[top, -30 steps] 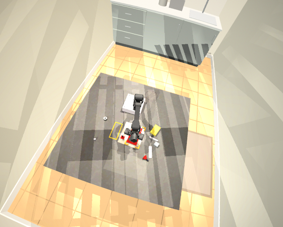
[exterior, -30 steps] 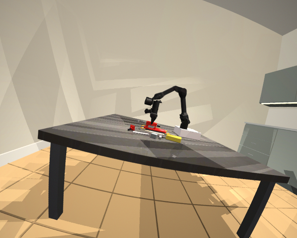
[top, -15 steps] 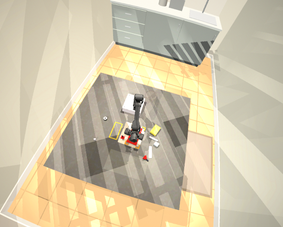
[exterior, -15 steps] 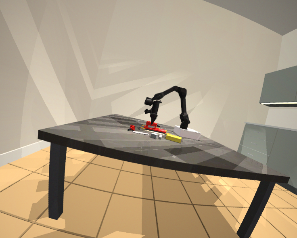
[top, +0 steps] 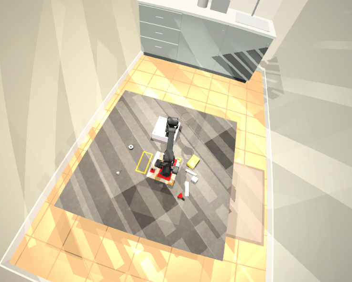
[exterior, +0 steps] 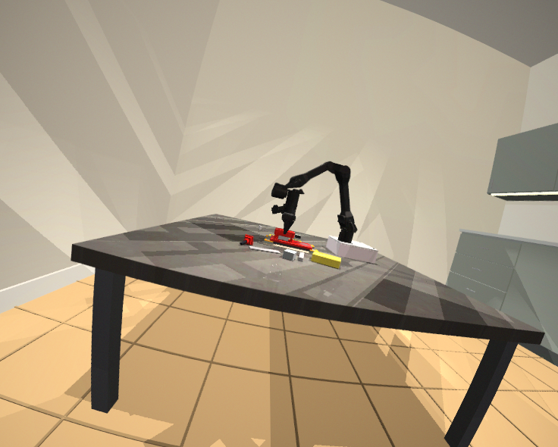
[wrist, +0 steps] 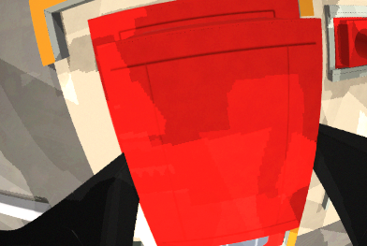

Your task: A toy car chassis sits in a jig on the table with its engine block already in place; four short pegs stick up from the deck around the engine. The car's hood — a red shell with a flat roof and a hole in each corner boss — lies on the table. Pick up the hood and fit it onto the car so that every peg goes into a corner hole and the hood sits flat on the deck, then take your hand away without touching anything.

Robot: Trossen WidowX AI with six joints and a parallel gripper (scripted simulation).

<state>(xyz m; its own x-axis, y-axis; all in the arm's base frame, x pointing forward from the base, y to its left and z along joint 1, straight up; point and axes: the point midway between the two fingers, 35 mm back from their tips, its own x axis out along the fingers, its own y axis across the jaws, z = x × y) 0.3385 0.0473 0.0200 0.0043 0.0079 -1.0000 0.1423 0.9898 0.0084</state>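
Now: gripper tip 10 mm to the right of the white engine block and 30 mm above it. The rest, counted from my gripper tip: red hood: right at my gripper tip; yellow block: 150 mm behind, 220 mm to the left, 40 mm below; cream jig: 30 mm behind, 10 mm to the right, 50 mm below.
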